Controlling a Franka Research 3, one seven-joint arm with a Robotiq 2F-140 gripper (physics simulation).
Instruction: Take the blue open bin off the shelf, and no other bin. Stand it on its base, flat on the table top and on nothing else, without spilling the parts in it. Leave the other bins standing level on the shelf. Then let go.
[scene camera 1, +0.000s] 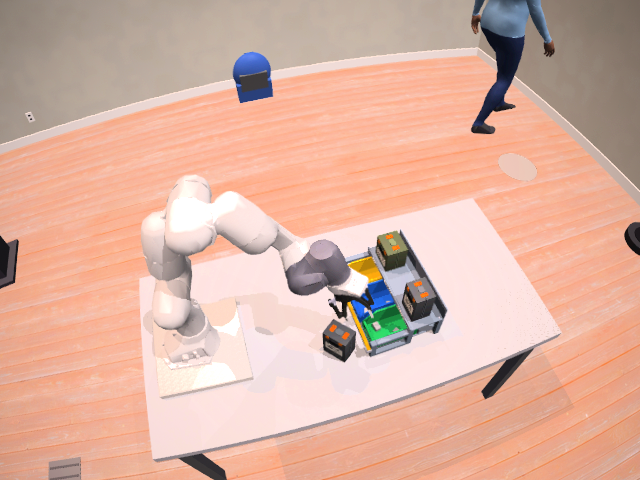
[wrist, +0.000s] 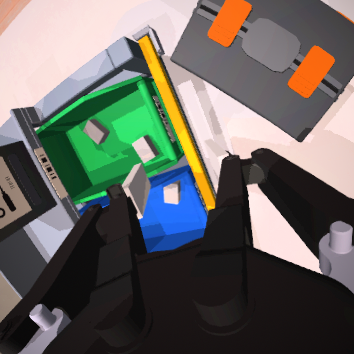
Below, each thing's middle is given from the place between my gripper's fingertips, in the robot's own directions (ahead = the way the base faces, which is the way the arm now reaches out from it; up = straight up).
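Labels:
Blue open bin (scene camera 1: 378, 290): 9 cm ahead of my hand, 6 cm to the left of it and 2 cm below it. Green bin (scene camera 1: 389, 318): likewise 9 cm ahead of my hand and 2 cm below it, but 6 cm to the right of it. Yellow strip (wrist: 146, 44): 1 cm behind my hand and 7 cm to the left of it. Olive box (scene camera 1: 391, 250): 20 cm ahead of my hand, 16 cm to the left of it, 9 cm above it. Going by their middles, of the things named here the olive box is the farthest from my hand.

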